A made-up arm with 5 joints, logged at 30 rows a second.
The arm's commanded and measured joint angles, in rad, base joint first. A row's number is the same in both.
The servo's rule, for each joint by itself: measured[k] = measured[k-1] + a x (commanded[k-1-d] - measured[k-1]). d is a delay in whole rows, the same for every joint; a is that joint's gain. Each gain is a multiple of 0.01, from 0.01 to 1. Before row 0 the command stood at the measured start. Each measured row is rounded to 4 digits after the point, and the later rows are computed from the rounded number. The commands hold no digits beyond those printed.
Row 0, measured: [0.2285 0.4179 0.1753 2.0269 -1.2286]
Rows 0 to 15, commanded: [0.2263 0.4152 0.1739 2.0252 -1.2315]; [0.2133 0.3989 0.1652 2.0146 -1.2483]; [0.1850 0.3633 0.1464 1.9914 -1.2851]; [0.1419 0.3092 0.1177 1.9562 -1.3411]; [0.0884 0.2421 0.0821 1.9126 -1.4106]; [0.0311 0.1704 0.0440 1.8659 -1.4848]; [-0.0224 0.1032 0.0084 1.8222 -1.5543]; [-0.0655 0.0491 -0.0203 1.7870 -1.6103]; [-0.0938 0.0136 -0.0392 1.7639 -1.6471]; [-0.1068 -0.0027 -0.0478 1.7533 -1.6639]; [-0.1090 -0.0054 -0.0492 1.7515 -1.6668]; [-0.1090 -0.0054 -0.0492 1.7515 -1.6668]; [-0.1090 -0.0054 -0.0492 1.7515 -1.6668]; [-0.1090 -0.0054 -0.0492 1.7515 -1.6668]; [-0.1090 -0.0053 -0.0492 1.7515 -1.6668]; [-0.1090 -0.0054 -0.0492 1.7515 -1.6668]
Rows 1 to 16, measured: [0.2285 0.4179 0.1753 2.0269 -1.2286]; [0.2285 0.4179 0.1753 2.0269 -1.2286]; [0.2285 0.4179 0.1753 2.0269 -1.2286]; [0.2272 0.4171 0.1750 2.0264 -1.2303]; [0.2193 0.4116 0.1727 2.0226 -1.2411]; [0.1997 0.3971 0.1667 2.0126 -1.2675]; [0.1668 0.3707 0.1554 1.9946 -1.3117]; [0.1221 0.3321 0.1385 1.9684 -1.3710]; [0.0702 0.2836 0.1168 1.9356 -1.4393]; [0.0174 0.2295 0.0919 1.8993 -1.5083]; [-0.0299 0.1754 0.0661 1.8634 -1.5695]; [-0.0663 0.1269 0.0419 1.8316 -1.6161]; [-0.0894 0.0880 0.0213 1.8065 -1.6448]; [-0.1006 0.0600 0.0051 1.7889 -1.6580]; [-0.1054 0.0404 -0.0074 1.7769 -1.6633]; [-0.1075 0.0267 -0.0170 1.7688 -1.6654]
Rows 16 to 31, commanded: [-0.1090 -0.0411 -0.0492 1.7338 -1.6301]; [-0.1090 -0.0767 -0.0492 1.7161 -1.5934]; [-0.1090 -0.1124 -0.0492 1.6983 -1.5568]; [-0.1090 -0.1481 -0.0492 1.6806 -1.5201]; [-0.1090 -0.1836 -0.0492 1.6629 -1.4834]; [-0.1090 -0.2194 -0.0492 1.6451 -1.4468]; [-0.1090 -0.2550 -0.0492 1.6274 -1.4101]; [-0.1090 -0.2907 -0.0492 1.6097 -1.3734]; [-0.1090 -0.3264 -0.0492 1.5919 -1.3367]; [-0.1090 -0.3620 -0.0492 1.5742 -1.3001]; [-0.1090 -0.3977 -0.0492 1.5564 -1.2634]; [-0.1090 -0.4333 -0.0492 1.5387 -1.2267]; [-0.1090 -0.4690 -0.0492 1.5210 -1.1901]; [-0.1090 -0.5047 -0.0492 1.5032 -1.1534]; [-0.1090 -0.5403 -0.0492 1.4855 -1.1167]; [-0.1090 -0.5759 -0.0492 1.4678 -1.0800]
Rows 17 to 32, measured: [-0.1084 0.0171 -0.0244 1.7633 -1.6662]; [-0.1087 0.0104 -0.0301 1.7595 -1.6666]; [-0.1089 0.0057 -0.0345 1.7569 -1.6667]; [-0.1090 -0.0083 -0.0379 1.7495 -1.6447]; [-0.1090 -0.0288 -0.0405 1.7388 -1.6139]; [-0.1090 -0.0539 -0.0425 1.7258 -1.5796]; [-0.1090 -0.0822 -0.0440 1.7113 -1.5439]; [-0.1090 -0.1126 -0.0452 1.6958 -1.5076]; [-0.1090 -0.1446 -0.0461 1.6796 -1.4711]; [-0.1090 -0.1777 -0.0468 1.6629 -1.4345]; [-0.1090 -0.2116 -0.0474 1.6459 -1.3978]; [-0.1090 -0.2460 -0.0478 1.6286 -1.3611]; [-0.1090 -0.2808 -0.0481 1.6112 -1.3245]; [-0.1090 -0.3159 -0.0484 1.5937 -1.2878]; [-0.1090 -0.3511 -0.0486 1.5761 -1.2511]; [-0.1090 -0.3865 -0.0487 1.5585 -1.2145]
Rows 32 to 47, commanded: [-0.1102 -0.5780 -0.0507 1.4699 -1.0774]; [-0.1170 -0.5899 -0.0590 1.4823 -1.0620]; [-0.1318 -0.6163 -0.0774 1.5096 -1.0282]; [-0.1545 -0.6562 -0.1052 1.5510 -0.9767]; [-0.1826 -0.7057 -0.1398 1.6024 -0.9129]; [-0.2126 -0.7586 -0.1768 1.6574 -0.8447]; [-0.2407 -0.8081 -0.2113 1.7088 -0.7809]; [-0.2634 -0.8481 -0.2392 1.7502 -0.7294]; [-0.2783 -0.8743 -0.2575 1.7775 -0.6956]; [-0.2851 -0.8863 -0.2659 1.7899 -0.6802]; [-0.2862 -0.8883 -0.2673 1.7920 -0.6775]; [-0.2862 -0.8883 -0.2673 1.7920 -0.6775]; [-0.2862 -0.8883 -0.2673 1.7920 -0.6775]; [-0.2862 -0.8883 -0.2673 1.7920 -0.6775]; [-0.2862 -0.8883 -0.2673 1.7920 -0.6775]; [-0.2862 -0.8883 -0.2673 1.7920 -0.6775]
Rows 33 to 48, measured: [-0.1090 -0.4220 -0.0488 1.5408 -1.1778]; [-0.1090 -0.4575 -0.0489 1.5231 -1.1411]; [-0.1090 -0.4930 -0.0490 1.5054 -1.1044]; [-0.1097 -0.5185 -0.0494 1.4940 -1.0882]; [-0.1139 -0.5399 -0.0516 1.4903 -1.0725]; [-0.1241 -0.5628 -0.0575 1.4965 -1.0459]; [-0.1414 -0.5908 -0.0685 1.5139 -1.0044]; [-0.1649 -0.6253 -0.0849 1.5422 -0.9495]; [-0.1921 -0.6653 -0.1060 1.5791 -0.8866]; [-0.2198 -0.7081 -0.1302 1.6206 -0.8232]; [-0.2447 -0.7501 -0.1553 1.6621 -0.7669]; [-0.2639 -0.7874 -0.1788 1.6990 -0.7241]; [-0.2760 -0.8171 -0.1988 1.7281 -0.6978]; [-0.2818 -0.8385 -0.2146 1.7485 -0.6856]; [-0.2843 -0.8534 -0.2267 1.7624 -0.6807]; [-0.2854 -0.8639 -0.2360 1.7719 -0.6788]
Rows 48 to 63, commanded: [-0.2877 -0.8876 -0.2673 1.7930 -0.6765]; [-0.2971 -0.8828 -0.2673 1.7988 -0.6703]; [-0.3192 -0.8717 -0.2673 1.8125 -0.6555]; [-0.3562 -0.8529 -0.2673 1.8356 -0.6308]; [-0.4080 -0.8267 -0.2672 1.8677 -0.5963]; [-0.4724 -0.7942 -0.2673 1.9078 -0.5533]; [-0.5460 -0.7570 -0.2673 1.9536 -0.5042]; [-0.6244 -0.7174 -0.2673 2.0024 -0.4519]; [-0.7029 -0.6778 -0.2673 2.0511 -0.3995]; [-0.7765 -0.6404 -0.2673 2.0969 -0.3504]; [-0.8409 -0.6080 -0.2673 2.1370 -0.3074]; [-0.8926 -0.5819 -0.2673 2.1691 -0.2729]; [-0.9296 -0.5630 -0.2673 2.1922 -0.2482]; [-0.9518 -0.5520 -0.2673 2.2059 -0.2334]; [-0.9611 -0.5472 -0.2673 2.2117 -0.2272]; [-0.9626 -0.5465 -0.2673 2.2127 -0.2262]
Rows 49 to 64, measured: [-0.2859 -0.8712 -0.2432 1.7783 -0.6780]; [-0.2861 -0.8763 -0.2487 1.7827 -0.6777]; [-0.2862 -0.8799 -0.2530 1.7857 -0.6776]; [-0.2871 -0.8822 -0.2563 1.7880 -0.6769]; [-0.2928 -0.8824 -0.2588 1.7915 -0.6729]; [-0.3078 -0.8792 -0.2608 1.7982 -0.6625]; [-0.3354 -0.8713 -0.2623 1.8102 -0.6435]; [-0.3768 -0.8579 -0.2634 1.8286 -0.6152]; [-0.4313 -0.8388 -0.2643 1.8539 -0.5781]; [-0.4967 -0.8143 -0.2650 1.8858 -0.5338]; [-0.5695 -0.7852 -0.2655 1.9231 -0.4847]; [-0.6455 -0.7530 -0.2659 1.9641 -0.4336]; [-0.7202 -0.7192 -0.2662 2.0066 -0.3837]; [-0.7890 -0.6858 -0.2665 2.0483 -0.3379]; [-0.8481 -0.6546 -0.2667 2.0870 -0.2989]; [-0.8946 -0.6271 -0.2668 2.1207 -0.2685]
